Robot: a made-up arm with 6 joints. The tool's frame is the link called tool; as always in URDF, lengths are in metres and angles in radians. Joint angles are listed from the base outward.
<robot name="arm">
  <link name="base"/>
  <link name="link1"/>
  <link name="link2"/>
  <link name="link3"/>
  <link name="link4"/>
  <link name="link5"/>
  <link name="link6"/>
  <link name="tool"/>
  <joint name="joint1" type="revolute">
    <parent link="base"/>
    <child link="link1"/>
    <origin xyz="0 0 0.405" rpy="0 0 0"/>
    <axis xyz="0 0 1"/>
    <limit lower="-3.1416" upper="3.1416"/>
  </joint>
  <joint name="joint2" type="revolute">
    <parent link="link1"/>
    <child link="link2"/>
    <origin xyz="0.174 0 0" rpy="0 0 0"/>
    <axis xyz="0 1 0"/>
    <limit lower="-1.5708" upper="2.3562"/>
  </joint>
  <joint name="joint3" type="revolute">
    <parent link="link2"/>
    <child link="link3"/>
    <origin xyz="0 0 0.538" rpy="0 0 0"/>
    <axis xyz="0 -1 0"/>
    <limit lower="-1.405" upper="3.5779"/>
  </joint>
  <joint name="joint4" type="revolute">
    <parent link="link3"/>
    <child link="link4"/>
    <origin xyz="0 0 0.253" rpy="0 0 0"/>
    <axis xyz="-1 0 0"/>
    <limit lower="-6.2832" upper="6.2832"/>
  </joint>
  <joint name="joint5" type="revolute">
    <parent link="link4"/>
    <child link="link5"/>
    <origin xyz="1.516 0 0" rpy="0 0 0"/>
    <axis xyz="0 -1 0"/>
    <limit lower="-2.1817" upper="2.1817"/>
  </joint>
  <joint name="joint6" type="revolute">
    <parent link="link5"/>
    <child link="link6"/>
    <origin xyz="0.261 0 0" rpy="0 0 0"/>
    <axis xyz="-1 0 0"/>
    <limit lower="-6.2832" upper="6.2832"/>
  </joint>
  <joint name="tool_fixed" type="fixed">
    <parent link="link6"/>
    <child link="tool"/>
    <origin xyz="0 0 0" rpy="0 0 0"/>
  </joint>
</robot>
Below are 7 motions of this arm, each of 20 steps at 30 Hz.
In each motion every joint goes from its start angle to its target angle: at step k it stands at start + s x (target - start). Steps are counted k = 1, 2, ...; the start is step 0. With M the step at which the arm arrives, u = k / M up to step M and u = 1 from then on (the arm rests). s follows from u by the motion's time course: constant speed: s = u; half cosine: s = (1 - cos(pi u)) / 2; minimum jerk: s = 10 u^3 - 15 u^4 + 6 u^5.
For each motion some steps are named. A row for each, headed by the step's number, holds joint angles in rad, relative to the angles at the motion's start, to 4 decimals.
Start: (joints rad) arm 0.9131 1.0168 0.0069 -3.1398 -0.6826 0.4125
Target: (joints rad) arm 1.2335 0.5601 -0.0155 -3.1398 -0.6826 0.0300
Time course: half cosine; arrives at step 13
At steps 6, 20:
6: 0.1409 -0.2008 -0.0098 0.0000 0.0000 -0.1682
20: 0.3204 -0.4567 -0.0224 0.0000 0.0000 -0.3825

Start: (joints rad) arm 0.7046 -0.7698 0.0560 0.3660 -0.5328 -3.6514
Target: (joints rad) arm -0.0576 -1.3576 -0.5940 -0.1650 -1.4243 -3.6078
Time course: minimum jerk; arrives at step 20
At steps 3, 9, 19, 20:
3: -0.0203 -0.0156 -0.0173 -0.0141 -0.0237 0.0012
9: -0.3101 -0.2392 -0.2645 -0.2160 -0.3627 0.0177
19: -0.7613 -0.5871 -0.6492 -0.5304 -0.8905 0.0435
20: -0.7622 -0.5878 -0.6500 -0.5310 -0.8915 0.0436

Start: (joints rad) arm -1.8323 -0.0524 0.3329 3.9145 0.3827 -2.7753
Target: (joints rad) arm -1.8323 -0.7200 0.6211 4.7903 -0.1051 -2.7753
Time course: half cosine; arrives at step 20
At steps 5, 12, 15, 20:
5: 0.0000 -0.0978 0.0422 0.1283 -0.0714 0.0000
12: 0.0000 -0.4369 0.1886 0.5732 -0.3193 0.0000
15: 0.0000 -0.5698 0.2460 0.7475 -0.4164 0.0000
20: 0.0000 -0.6676 0.2882 0.8758 -0.4878 0.0000

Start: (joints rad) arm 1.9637 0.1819 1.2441 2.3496 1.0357 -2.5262
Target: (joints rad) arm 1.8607 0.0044 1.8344 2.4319 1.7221 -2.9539
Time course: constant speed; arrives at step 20
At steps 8, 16, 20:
8: -0.0412 -0.0710 0.2361 0.0329 0.2746 -0.1711
16: -0.0824 -0.1420 0.4722 0.0658 0.5491 -0.3422
20: -0.1030 -0.1775 0.5903 0.0823 0.6864 -0.4277

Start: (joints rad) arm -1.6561 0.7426 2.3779 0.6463 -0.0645 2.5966
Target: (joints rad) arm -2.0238 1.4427 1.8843 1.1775 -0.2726 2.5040
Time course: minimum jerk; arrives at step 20
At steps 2, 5, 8, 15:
2: -0.0031 0.0060 -0.0042 0.0045 -0.0018 -0.0008
5: -0.0381 0.0725 -0.0511 0.0550 -0.0215 -0.0096
8: -0.1167 0.2222 -0.1567 0.1686 -0.0661 -0.0294
15: -0.3296 0.6276 -0.4425 0.4762 -0.1866 -0.0830

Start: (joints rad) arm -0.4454 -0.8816 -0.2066 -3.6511 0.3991 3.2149
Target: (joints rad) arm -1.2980 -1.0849 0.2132 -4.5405 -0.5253 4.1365
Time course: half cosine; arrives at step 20
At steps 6, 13, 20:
6: -0.1757 -0.0419 0.0865 -0.1833 -0.1905 0.1899
13: -0.6198 -0.1478 0.3052 -0.6466 -0.6720 0.6700
20: -0.8526 -0.2033 0.4198 -0.8894 -0.9244 0.9216

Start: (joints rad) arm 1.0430 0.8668 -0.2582 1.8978 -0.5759 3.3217
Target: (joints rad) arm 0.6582 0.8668 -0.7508 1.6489 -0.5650 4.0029
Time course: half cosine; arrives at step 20
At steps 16, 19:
16: -0.3481 0.0000 -0.4456 -0.2251 0.0099 0.6162
19: -0.3824 0.0000 -0.4896 -0.2474 0.0108 0.6770

